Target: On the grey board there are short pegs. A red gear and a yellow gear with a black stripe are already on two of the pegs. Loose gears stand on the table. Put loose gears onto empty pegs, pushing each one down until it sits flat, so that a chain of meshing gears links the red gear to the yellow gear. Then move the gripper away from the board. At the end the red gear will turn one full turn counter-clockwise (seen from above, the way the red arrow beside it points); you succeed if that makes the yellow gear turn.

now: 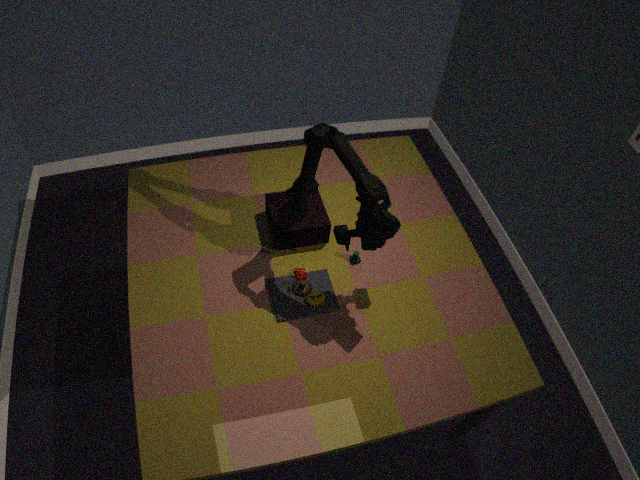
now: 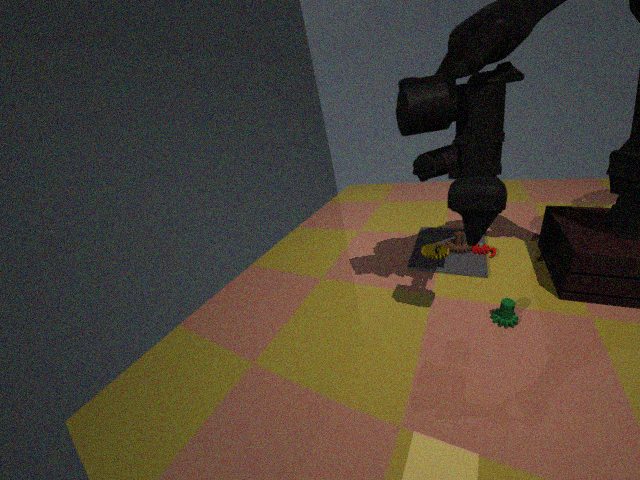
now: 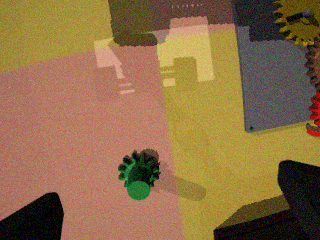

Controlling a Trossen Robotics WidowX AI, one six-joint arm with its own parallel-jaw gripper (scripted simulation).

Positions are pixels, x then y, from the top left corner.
my gripper: image 1; image 2 472, 230; image 3
same spot on my gripper: [image 3: 291, 175] = [image 1: 348, 249]
